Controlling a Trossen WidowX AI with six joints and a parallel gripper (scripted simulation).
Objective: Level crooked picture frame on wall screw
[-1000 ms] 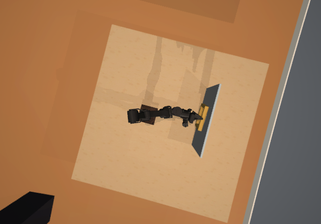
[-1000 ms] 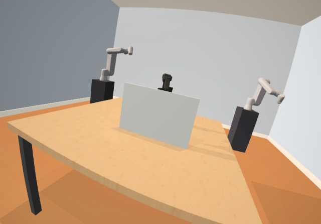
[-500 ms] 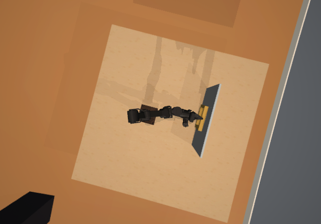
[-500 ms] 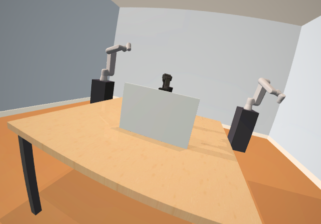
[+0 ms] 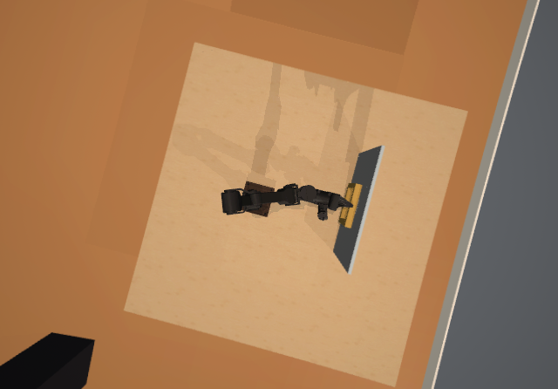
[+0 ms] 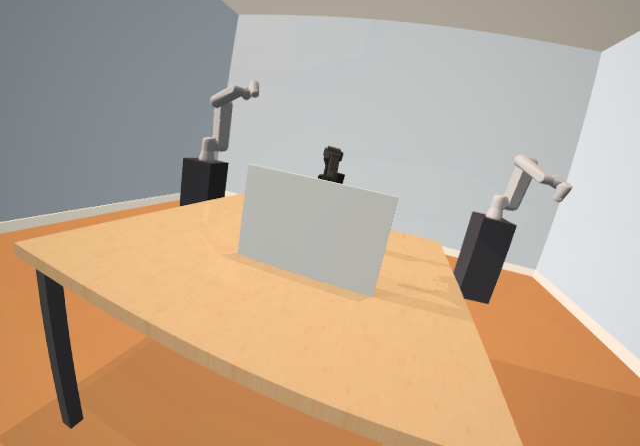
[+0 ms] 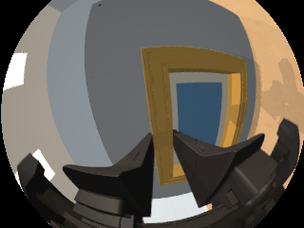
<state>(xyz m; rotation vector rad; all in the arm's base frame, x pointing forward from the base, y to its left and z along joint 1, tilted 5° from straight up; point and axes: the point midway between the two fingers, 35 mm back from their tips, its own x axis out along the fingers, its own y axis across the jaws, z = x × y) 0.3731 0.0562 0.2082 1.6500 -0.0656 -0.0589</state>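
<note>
Right now my gripper tip is 1 cm short of the picture frame and 6 cm above it. Also, from my gripper tip: grey wall panel 2 cm ahead, 7 cm below.
</note>
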